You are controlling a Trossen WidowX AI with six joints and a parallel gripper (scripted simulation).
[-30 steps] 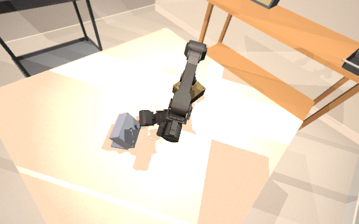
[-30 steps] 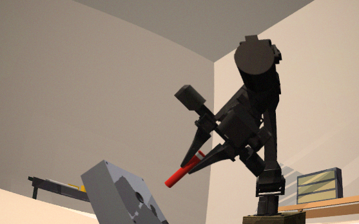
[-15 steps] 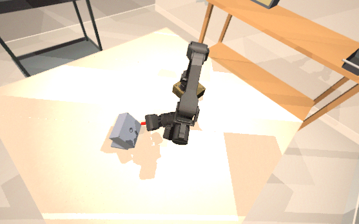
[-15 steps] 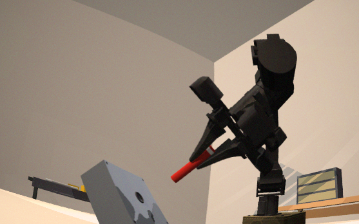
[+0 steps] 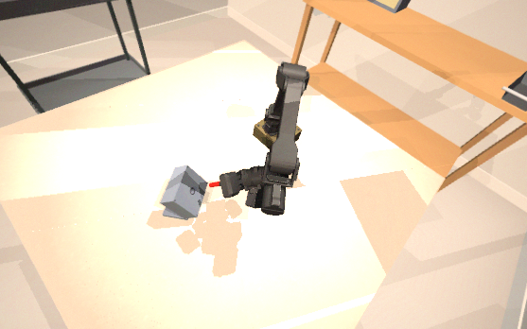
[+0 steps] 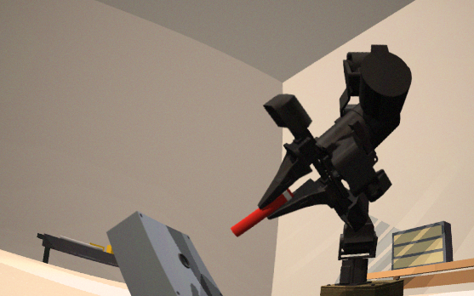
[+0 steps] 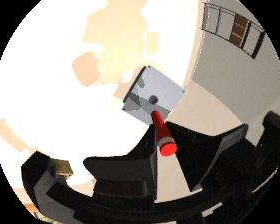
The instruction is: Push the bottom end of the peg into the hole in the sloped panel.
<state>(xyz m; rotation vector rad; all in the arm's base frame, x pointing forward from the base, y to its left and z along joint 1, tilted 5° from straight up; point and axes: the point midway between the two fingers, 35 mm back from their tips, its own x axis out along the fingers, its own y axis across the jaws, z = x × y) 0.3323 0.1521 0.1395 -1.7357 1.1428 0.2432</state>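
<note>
My gripper tip is now 8 cm short of the grey sloped panel, 8 cm to the left of it and 8 cm above it. The rest, counted from my gripper tip: red peg 1 cm behind, 1 cm to the left, 1 cm above.
</note>
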